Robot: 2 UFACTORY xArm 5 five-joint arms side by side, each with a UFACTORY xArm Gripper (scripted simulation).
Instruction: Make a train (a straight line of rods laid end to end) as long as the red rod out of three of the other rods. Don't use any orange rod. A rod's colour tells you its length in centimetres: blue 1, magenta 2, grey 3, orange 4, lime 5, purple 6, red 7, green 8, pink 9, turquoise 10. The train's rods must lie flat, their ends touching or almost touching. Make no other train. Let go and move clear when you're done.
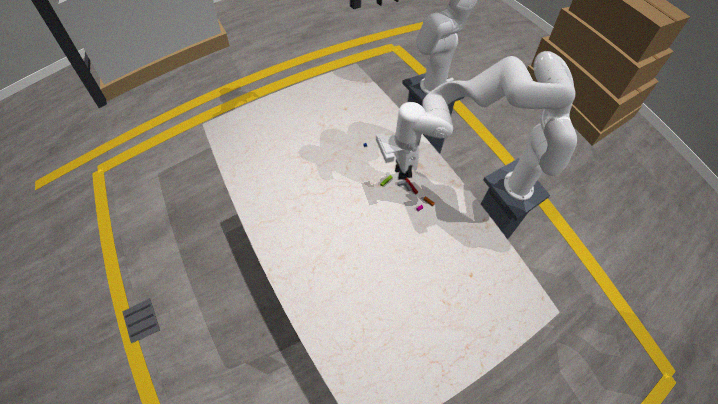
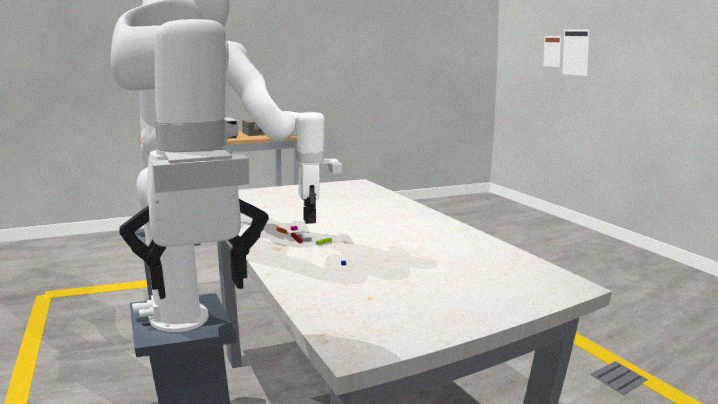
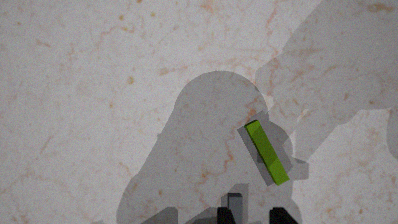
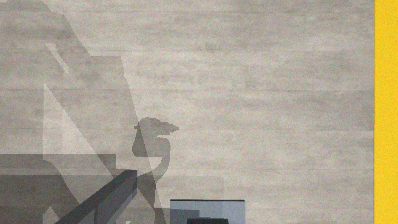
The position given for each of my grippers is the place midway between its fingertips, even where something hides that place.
I see my right gripper (image 2: 200, 289) and a lime rod (image 3: 254, 129).
Image 4 does not show the lime rod: it is out of frame.
